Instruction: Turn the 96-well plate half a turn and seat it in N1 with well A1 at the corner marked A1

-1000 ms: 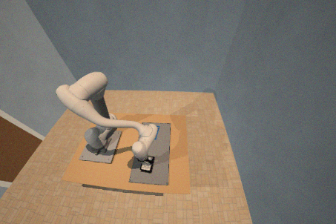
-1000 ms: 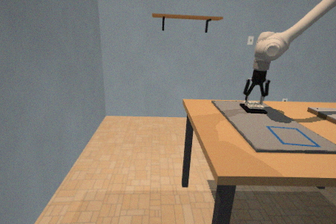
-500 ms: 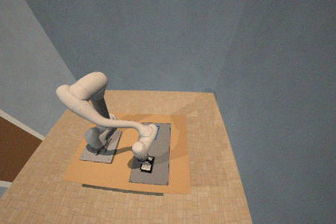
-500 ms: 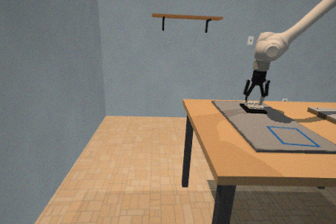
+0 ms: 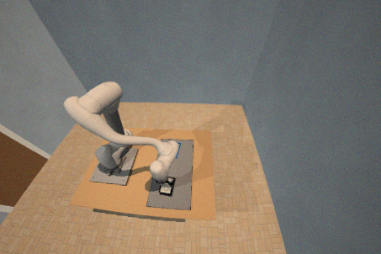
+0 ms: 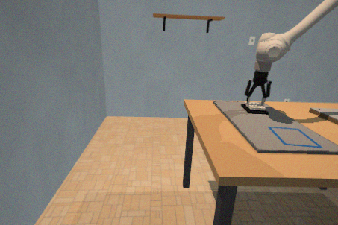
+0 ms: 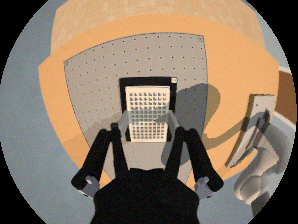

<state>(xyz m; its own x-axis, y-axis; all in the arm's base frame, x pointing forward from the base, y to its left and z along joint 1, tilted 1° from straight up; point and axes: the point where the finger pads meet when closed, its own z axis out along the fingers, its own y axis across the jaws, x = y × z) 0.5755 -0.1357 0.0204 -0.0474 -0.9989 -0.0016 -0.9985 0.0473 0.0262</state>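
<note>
Now: the black plate nest N1 4 cm below my hand. From my hand the other things lie so: white 96-well plate (2 cm below).
</note>
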